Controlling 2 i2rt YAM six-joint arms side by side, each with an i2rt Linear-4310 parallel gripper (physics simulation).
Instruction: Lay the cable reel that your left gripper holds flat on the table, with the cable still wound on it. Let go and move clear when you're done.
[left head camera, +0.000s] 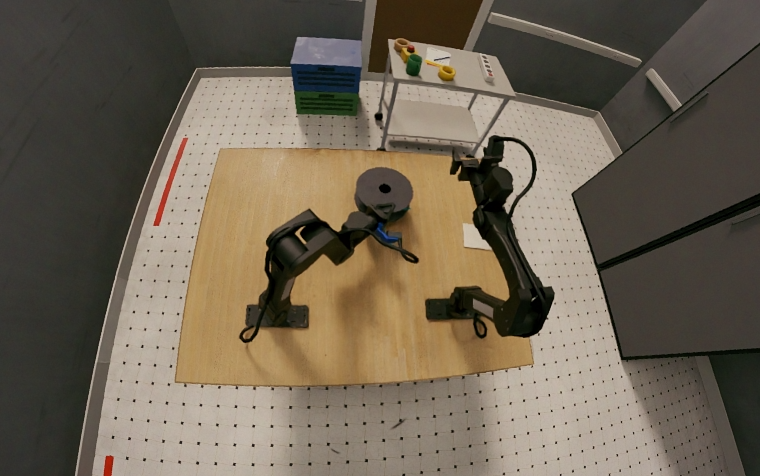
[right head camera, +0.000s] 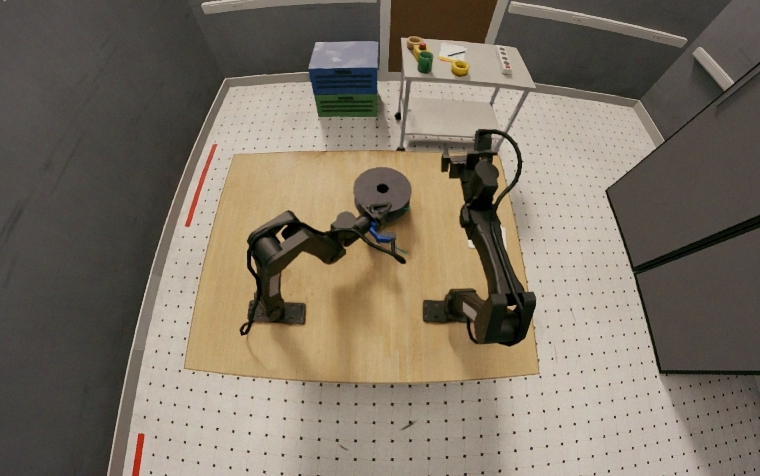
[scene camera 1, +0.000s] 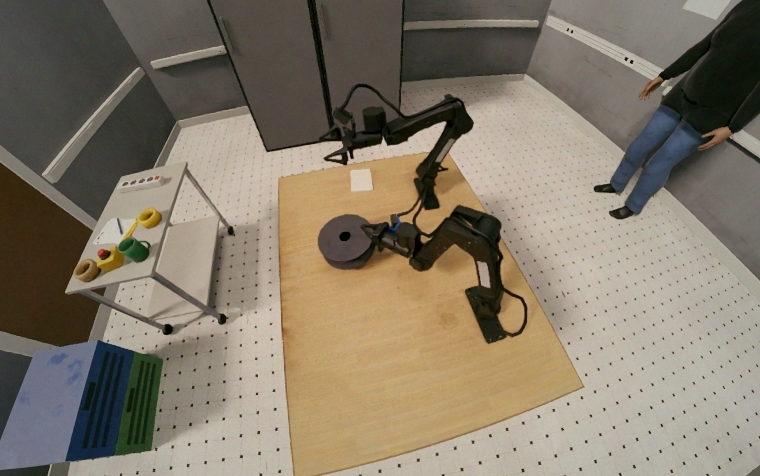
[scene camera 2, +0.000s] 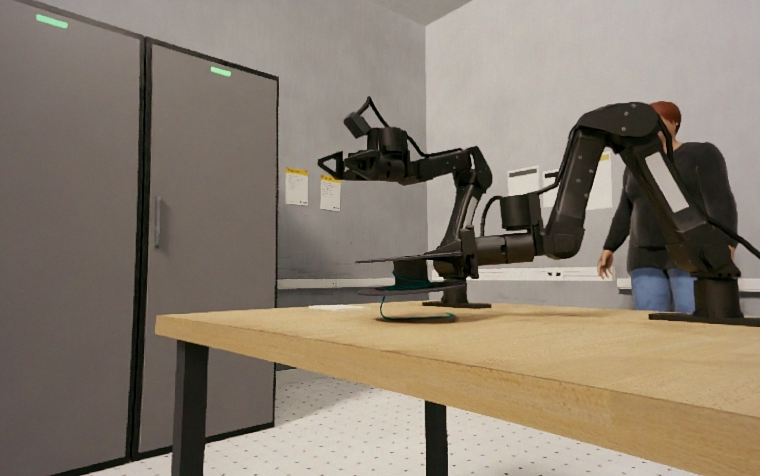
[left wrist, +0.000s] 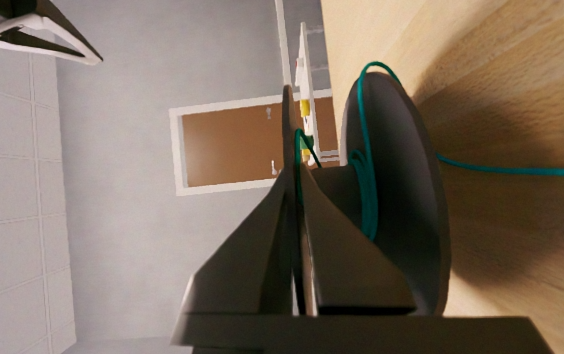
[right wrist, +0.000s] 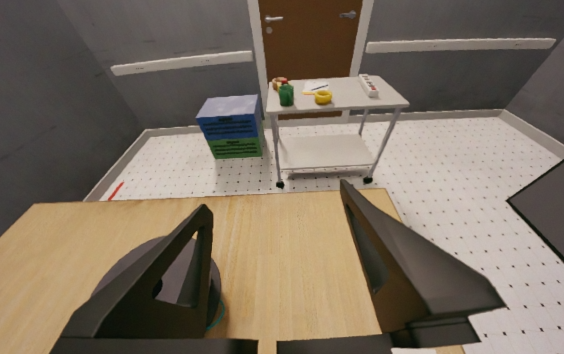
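Pixels of known places: left gripper, fingertip midpoint: (left head camera: 393, 204) (right head camera: 390, 204) (scene camera 1: 361, 226) (left wrist: 295, 171); right gripper, fingertip midpoint: (left head camera: 468, 147) (right head camera: 461, 143) (scene camera 1: 321, 148) (scene camera 2: 330, 162) (left wrist: 90, 23) (right wrist: 270, 197); left arm's base, link origin: (left head camera: 277, 316) (right head camera: 276, 312) (scene camera 1: 484, 313) (scene camera 2: 718, 322); right arm's base, link origin: (left head camera: 453, 309) (right head camera: 452, 311) (scene camera 1: 426, 193) (scene camera 2: 455, 306).
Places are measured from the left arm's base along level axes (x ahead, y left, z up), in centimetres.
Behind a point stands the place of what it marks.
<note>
The dark cable reel (left head camera: 372, 185) @[x 42.1, y -30.8, z 11.8 cm] (right head camera: 370, 185) @[x 42.2, y -30.9, z 11.8 cm] (scene camera 1: 336, 246) @[x 44.5, y -31.7, z 11.5 cm] (scene camera 2: 410, 274) @[x 42.9, y -32.9, z 8.5 cm] hangs a little above the wooden table (left head camera: 252, 196) @[x 44.0, y 13.6, z 0.0 cm] (scene camera 2: 314, 342) @[x 68.4, y -24.4, z -0.3 cm], roughly level. My left gripper (left head camera: 387, 208) @[x 34.5, y -37.6, z 12.1 cm] (scene camera 1: 370, 229) @[x 34.5, y -37.6, z 12.1 cm] (left wrist: 295, 171) @[x 34.5, y -37.6, z 12.1 cm] is shut on the rim of its upper flange. Teal cable (left wrist: 369, 200) @[x 37.1, y -35.1, z 6.9 cm] is wound on the hub. One loop passes over the lower flange's edge, and a strand runs beside the upper flange. In scene camera 2, loose cable (scene camera 2: 415, 319) @[x 37.6, y -37.1, z 0.2 cm] drops from the reel to the table. My right gripper (scene camera 1: 325, 148) @[x 43.1, y -57.4, z 33.2 cm] (scene camera 2: 330, 162) @[x 43.1, y -57.4, z 33.2 cm] (right wrist: 270, 197) @[x 43.1, y -57.4, z 33.2 cm] is open and empty, high above the table's far right part in the head views.
A white paper (left head camera: 475, 236) @[x 28.6, y -72.0, z 0.5 cm] (scene camera 1: 361, 179) @[x 28.3, y -74.6, z 0.5 cm] lies on the table near the right arm. Beyond the table's back edge stand a cart (left head camera: 451, 82) with small items and stacked blue and green boxes (left head camera: 326, 78). A grey cabinet (scene camera 1: 280, 72) and a person (scene camera 1: 706, 78) also show.
</note>
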